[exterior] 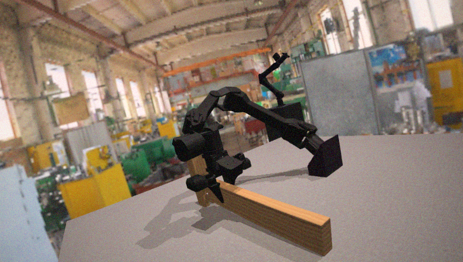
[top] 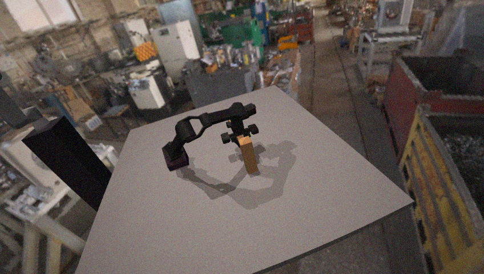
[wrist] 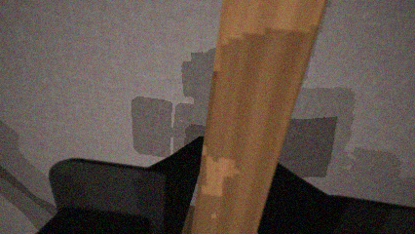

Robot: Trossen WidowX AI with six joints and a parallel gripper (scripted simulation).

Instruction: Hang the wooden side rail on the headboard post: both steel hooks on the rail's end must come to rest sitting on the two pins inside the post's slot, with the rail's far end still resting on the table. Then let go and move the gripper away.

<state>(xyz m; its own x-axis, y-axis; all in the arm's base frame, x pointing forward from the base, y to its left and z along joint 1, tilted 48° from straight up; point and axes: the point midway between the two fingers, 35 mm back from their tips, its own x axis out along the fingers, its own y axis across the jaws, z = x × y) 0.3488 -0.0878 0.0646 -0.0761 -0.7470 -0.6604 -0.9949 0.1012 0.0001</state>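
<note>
My gripper tip is 140 mm to the left of the wooden headboard post, 50 mm below it and 10 mm past it.
</note>
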